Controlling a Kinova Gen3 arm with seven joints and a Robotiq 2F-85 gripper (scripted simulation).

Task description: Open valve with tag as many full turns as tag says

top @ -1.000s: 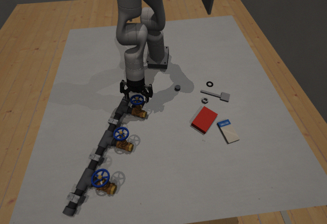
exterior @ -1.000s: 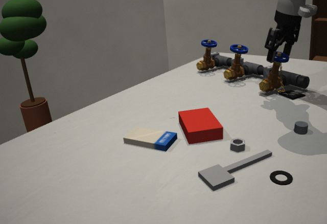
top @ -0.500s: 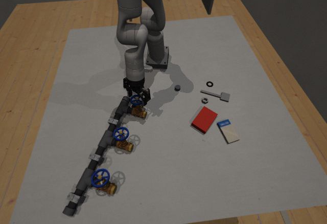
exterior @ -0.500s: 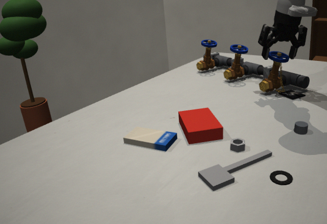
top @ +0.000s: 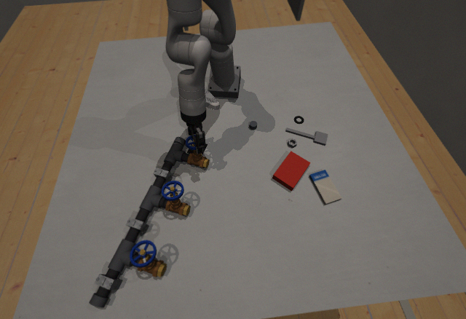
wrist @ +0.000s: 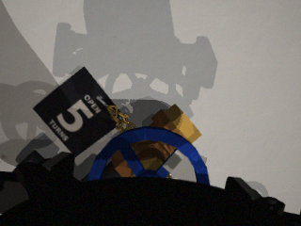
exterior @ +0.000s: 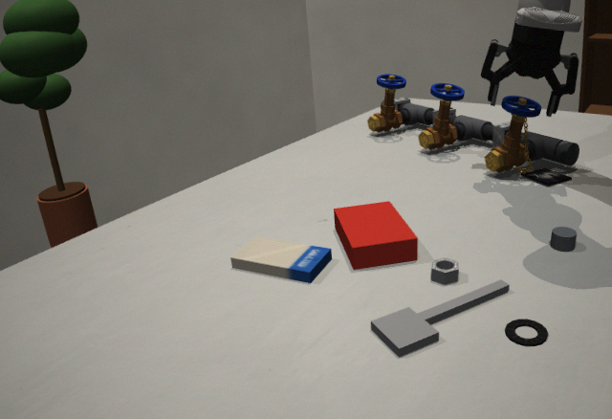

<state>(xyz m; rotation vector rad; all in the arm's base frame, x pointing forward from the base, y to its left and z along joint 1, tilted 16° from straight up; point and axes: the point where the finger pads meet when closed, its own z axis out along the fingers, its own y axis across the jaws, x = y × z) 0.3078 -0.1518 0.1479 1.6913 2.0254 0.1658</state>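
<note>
My gripper is now 4 cm past the black tag and 12 cm above it. Round my hand: red block: 13 cm ahead, 31 cm to the left, 11 cm below; small grey cylinder: 10 cm behind, 23 cm to the left, 11 cm below; grey paddle-shaped tool: 44 cm to the left, 12 cm below.
</note>
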